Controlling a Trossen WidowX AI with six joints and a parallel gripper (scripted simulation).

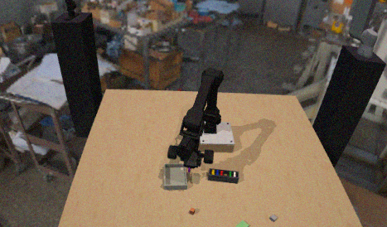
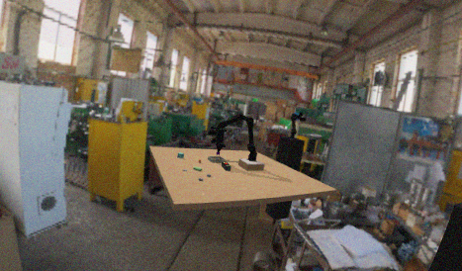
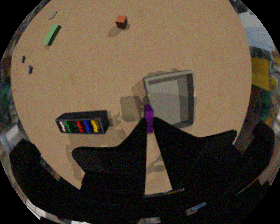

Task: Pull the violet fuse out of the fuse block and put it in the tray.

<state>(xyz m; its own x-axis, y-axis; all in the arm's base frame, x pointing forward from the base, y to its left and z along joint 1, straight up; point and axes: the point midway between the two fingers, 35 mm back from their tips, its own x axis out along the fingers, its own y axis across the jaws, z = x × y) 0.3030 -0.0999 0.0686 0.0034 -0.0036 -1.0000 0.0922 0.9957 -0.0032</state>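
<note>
Right now my gripper tip is 2 cm past the tray, 6 cm to the left of it and 9 cm above it. From my gripper tip the other things lie so: green piece (24 cm ahead, 22 cm to the left, 9 cm below); violet fuse (1 cm below); orange cube (17 cm ahead, 2 cm to the left, 8 cm below).
</note>
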